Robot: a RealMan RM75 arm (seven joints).
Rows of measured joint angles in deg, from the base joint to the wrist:
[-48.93 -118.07 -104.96 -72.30 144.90 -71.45 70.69]
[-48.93 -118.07 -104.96 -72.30 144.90 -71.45 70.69]
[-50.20 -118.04 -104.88 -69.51 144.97 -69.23 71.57]
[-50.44 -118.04 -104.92 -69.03 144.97 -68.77 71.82]
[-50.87 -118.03 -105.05 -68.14 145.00 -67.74 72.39]
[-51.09 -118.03 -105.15 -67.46 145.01 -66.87 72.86]
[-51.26 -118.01 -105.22 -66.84 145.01 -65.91 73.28]
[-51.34 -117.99 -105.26 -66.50 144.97 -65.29 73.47]
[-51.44 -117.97 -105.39 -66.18 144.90 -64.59 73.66]
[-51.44 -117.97 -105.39 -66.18 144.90 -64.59 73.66]
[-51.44 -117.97 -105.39 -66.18 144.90 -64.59 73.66]
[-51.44 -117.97 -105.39 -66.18 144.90 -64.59 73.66]
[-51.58 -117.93 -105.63 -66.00 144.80 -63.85 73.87]
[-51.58 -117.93 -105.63 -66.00 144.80 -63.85 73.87]
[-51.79 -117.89 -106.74 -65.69 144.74 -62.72 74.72]
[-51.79 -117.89 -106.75 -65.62 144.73 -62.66 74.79]
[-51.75 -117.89 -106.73 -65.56 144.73 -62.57 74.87]
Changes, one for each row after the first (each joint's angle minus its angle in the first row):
[0.00 0.00 0.00 0.00 0.00 0.00 0.00]
[-1.27 0.03 0.08 2.79 0.07 2.22 0.88]
[-1.51 0.03 0.04 3.27 0.07 2.68 1.13]
[-1.94 0.04 -0.09 4.16 0.10 3.71 1.70]
[-2.16 0.04 -0.19 4.84 0.11 4.58 2.17]
[-2.33 0.06 -0.26 5.46 0.11 5.54 2.59]
[-2.41 0.08 -0.30 5.80 0.07 6.16 2.78]
[-2.51 0.10 -0.43 6.12 0.00 6.86 2.97]
[-2.51 0.10 -0.43 6.12 0.00 6.86 2.97]
[-2.51 0.10 -0.43 6.12 0.00 6.86 2.97]
[-2.51 0.10 -0.43 6.12 0.00 6.86 2.97]
[-2.65 0.14 -0.67 6.30 -0.10 7.60 3.18]
[-2.65 0.14 -0.67 6.30 -0.10 7.60 3.18]
[-2.86 0.18 -1.78 6.61 -0.16 8.73 4.03]
[-2.86 0.18 -1.79 6.68 -0.17 8.79 4.10]
[-2.82 0.18 -1.77 6.74 -0.17 8.88 4.18]

